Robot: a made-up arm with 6 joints. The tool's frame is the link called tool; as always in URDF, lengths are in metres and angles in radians.
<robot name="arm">
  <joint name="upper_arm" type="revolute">
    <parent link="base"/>
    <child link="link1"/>
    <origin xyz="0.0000 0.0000 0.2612" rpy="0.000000 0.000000 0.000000"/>
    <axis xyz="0 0 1"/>
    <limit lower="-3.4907" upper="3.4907"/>
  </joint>
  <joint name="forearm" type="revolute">
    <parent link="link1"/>
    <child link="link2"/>
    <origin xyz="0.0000 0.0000 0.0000" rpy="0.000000 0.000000 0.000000"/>
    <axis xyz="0 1 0"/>
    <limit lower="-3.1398" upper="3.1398"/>
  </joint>
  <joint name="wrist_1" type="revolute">
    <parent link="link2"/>
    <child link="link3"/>
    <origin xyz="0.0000 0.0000 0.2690" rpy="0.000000 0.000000 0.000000"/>
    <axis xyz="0 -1 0"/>
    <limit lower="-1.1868" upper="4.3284"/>
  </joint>
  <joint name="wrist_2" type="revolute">
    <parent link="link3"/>
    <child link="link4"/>
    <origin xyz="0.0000 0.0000 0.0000" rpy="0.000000 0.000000 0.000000"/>
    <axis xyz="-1 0 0"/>
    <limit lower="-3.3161" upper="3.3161"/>
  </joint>
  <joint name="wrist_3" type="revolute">
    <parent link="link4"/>
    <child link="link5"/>
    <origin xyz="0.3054 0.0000 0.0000" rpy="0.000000 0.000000 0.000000"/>
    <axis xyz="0 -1 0"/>
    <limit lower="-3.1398" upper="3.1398"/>
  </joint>
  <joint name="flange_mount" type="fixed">
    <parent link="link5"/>
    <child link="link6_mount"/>
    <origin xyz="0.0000 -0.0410 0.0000" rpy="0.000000 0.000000 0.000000"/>
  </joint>
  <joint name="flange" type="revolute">
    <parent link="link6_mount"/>
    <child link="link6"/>
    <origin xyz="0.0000 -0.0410 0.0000" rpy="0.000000 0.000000 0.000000"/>
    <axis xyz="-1 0 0"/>
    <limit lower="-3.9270" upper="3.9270"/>
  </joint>
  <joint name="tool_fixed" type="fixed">
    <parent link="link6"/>
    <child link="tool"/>
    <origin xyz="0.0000 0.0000 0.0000" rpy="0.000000 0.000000 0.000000"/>
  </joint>
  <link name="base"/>
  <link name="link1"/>
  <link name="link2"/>
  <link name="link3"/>
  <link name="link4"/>
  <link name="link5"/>
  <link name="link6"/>
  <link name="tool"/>
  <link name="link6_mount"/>
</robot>
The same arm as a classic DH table. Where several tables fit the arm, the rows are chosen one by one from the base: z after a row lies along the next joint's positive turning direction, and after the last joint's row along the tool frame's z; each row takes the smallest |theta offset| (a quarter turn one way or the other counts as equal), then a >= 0, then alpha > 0; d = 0 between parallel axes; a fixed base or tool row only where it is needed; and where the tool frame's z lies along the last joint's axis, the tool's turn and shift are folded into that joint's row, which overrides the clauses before.
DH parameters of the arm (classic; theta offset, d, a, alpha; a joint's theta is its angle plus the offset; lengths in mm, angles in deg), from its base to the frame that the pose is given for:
upper_arm: 0 261.2 0 -90
forearm: -90 0 269 180
wrist_1: 0 0 0 -90
wrist_2: 0 -305.4 0 90
wrist_3: 0 82 0 -90
flange: 90 0 0 90
tool (fixed): -90 0 0 0
Joint limits (deg, base to tool): -200..200 -179.9..179.9 -68..248 -190..190 -179.9..179.9 -225..225

